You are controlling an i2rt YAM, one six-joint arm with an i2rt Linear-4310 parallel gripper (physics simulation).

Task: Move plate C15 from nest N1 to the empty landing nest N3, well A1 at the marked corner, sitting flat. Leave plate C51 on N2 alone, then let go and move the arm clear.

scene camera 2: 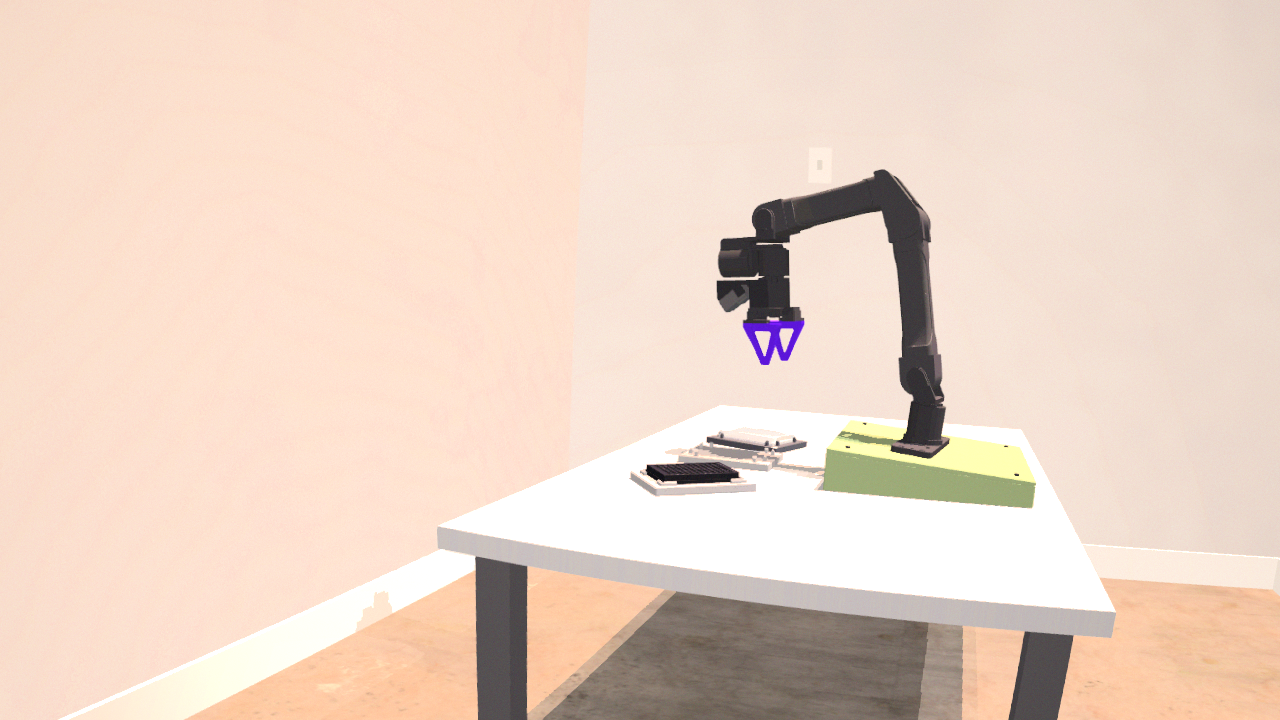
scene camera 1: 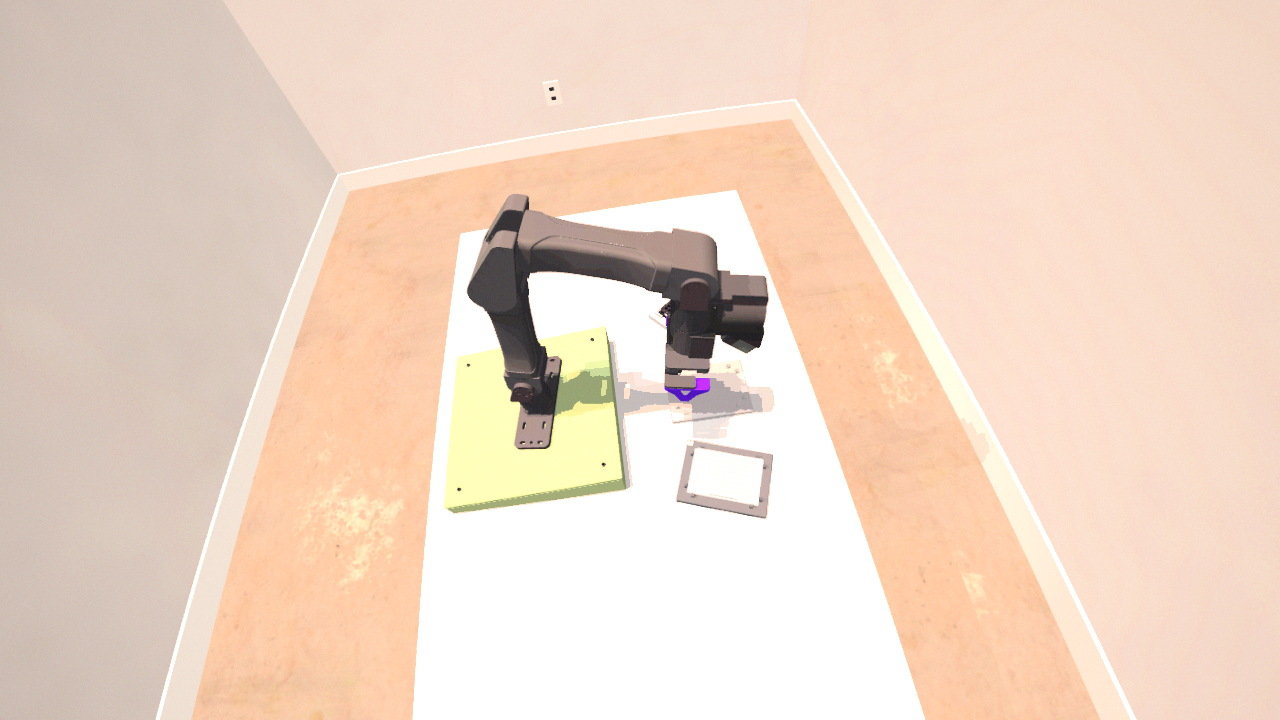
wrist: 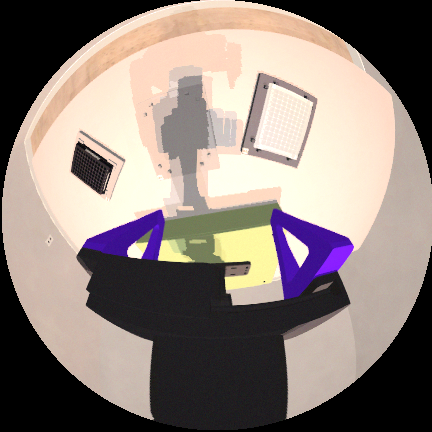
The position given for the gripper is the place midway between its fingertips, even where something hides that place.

The gripper [scene camera 2: 774,362] is open, with nothing in its grasp. Also in view: a pale plate [scene camera 1: 737,478]. Further things: a black gridded tray [scene camera 2: 710,472].
The pale plate is seen too in scene camera 2 [scene camera 2: 743,433] and in the wrist view [wrist: 284,117]. The black gridded tray also shows in the wrist view [wrist: 91,168]. The gripper also shows in scene camera 1 [scene camera 1: 684,375] and in the wrist view [wrist: 217,214].
